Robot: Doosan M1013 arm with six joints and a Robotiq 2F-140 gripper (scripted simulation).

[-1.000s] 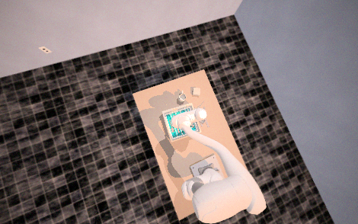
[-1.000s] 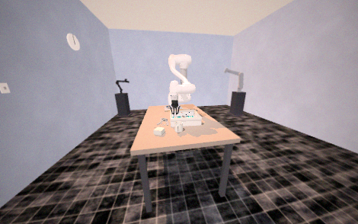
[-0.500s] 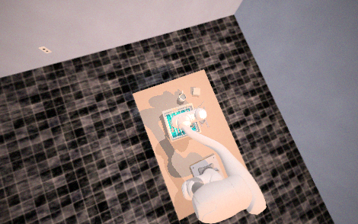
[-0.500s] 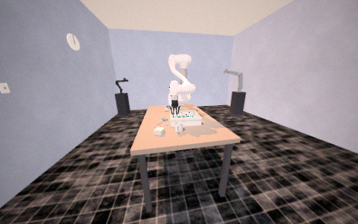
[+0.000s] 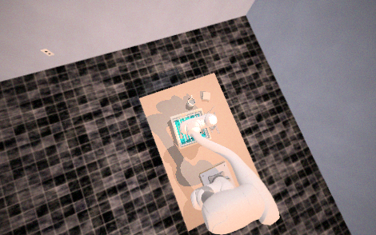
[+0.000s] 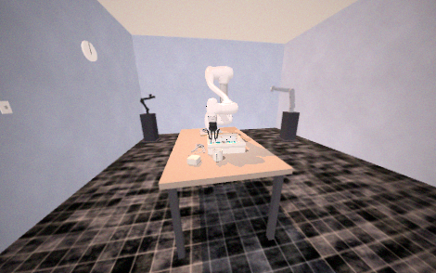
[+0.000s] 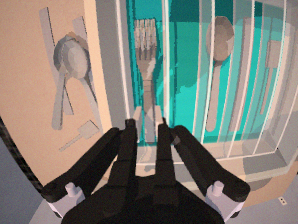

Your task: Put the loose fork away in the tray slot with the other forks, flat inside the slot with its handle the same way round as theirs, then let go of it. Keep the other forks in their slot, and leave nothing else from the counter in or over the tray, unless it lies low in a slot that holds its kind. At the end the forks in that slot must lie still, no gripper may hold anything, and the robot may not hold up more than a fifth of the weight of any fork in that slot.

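The tray lies 110 mm to the left of my hand, 50 mm behind it and 20 mm below it. Round my hand: box (250 mm ahead, 160 mm to the right, 50 mm below); then white cup (220 mm ahead, 30 mm to the left, 30 mm below).
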